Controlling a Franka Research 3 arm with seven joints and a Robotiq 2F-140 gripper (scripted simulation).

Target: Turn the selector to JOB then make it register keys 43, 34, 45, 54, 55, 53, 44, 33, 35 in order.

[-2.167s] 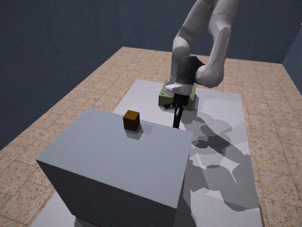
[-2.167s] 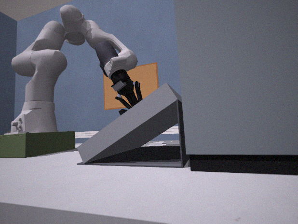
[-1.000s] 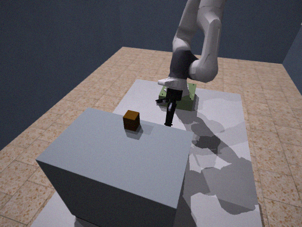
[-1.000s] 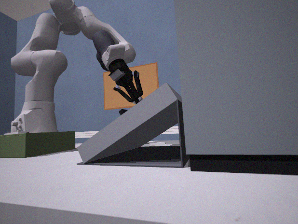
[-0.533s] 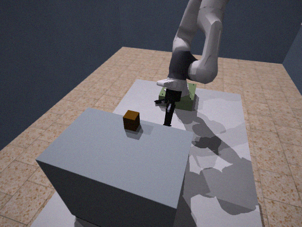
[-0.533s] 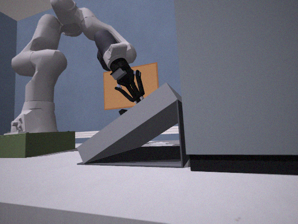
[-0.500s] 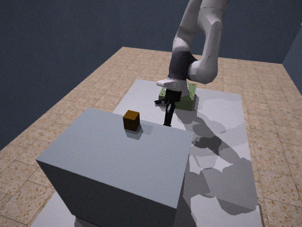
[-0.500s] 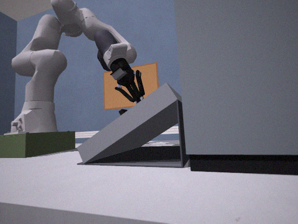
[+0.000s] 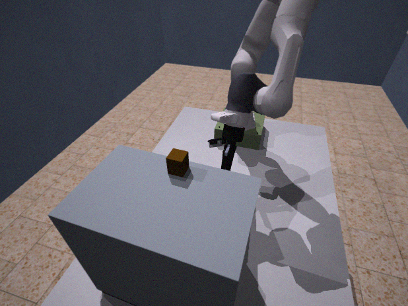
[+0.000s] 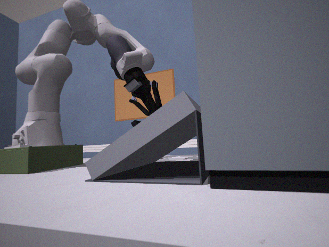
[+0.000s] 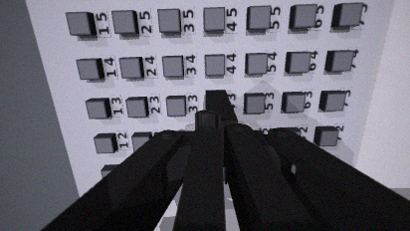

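Now: hand 40 mm above the key 43 and 20 mm short of it. Also, from my hand: key 53: 60 mm below, 10 mm behind; key 33: 50 mm ahead, 30 mm below; key 44: 40 mm below, 30 mm to the right, 20 mm ahead.
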